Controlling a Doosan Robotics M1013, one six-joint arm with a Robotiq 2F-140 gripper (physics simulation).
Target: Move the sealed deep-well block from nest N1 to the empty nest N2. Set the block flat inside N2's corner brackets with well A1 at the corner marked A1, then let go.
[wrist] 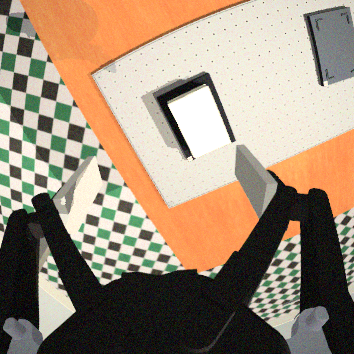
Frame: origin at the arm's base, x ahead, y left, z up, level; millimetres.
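Where they show: gripper, fingertip midpoint: [165, 164].
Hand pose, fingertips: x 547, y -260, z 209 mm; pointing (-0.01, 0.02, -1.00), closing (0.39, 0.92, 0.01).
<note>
After its pixels a point has its place.
The sealed deep-well block [200, 122] @(x 590, y -209, z -24 mm) shows as a bright white rectangle near the middle of the wrist view. It sits in a dark nest [221, 111] @(x 599, y -156, z -66 mm), tilted in the view. A flat grey nest [337, 47] @(x 572, y 160, z -66 mm) with dark corner brackets and no block on it is at the upper right, partly cut off by the view's edge. The well A1 mark and the nest labels are too small or washed out to read. My gripper [165, 164] @(x 547, y -260, z 209 mm) is wide open with nothing between its fingers. It is above the scene, with its fingertips lower in the view than the block.
Both nests stand on a pale perforated board [135, 145] @(x 583, y -362, z -77 mm) with a curved far edge. The board lies on an orange table [150, 215] @(x 781, y -439, z -91 mm), whose edges show at left and bottom. A green, black and white checkered floor [30, 100] lies beyond. A shadow falls left of the block's nest.
</note>
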